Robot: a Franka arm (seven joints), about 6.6 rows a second.
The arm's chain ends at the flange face. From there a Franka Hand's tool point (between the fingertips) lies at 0.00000 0.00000 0.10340 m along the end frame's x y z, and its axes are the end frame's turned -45 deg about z.
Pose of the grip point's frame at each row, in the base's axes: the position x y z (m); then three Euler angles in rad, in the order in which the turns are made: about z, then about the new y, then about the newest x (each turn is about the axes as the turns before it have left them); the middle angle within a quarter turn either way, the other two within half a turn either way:
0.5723 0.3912 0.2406 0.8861 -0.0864 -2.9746
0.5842 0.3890 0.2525 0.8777 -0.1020 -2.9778
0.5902 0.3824 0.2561 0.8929 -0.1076 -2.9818
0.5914 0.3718 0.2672 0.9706 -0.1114 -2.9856
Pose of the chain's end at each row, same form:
0.5800 0.3735 0.3422 0.1130 0.0561 -2.9622
0.5905 0.3702 0.3540 0.1047 0.0427 -2.9536
0.5961 0.3635 0.3576 0.1195 0.0359 -2.9525
0.5982 0.3534 0.3687 0.1968 0.0306 -2.9526

